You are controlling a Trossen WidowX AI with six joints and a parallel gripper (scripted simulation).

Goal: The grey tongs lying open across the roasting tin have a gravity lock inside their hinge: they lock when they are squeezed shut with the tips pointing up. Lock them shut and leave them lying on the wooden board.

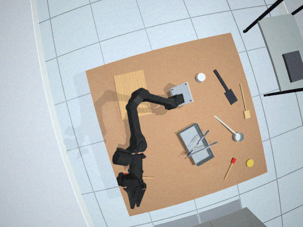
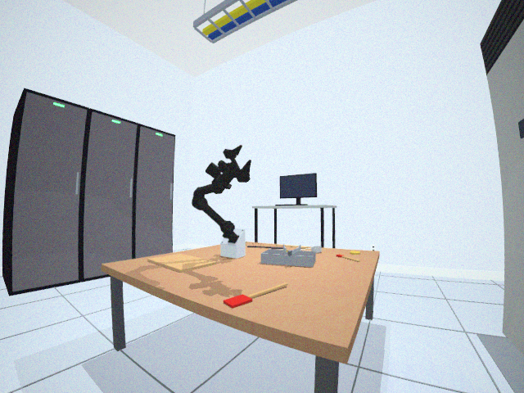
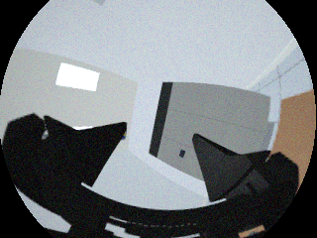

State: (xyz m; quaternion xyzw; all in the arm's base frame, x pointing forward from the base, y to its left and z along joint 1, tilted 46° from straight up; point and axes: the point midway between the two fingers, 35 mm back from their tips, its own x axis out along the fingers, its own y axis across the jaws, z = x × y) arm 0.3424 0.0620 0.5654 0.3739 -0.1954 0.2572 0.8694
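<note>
The grey roasting tin is 1 cm behind my gripper tip, 43 cm to the left of it and 54 cm below it. From my gripper tip the other things lie so: red spatula (13 cm ahead, 12 cm to the right, 56 cm below); then wooden board (52 cm behind, 4 cm to the left, 56 cm below); then white puck (52 cm behind, 60 cm to the left, 55 cm below).
</note>
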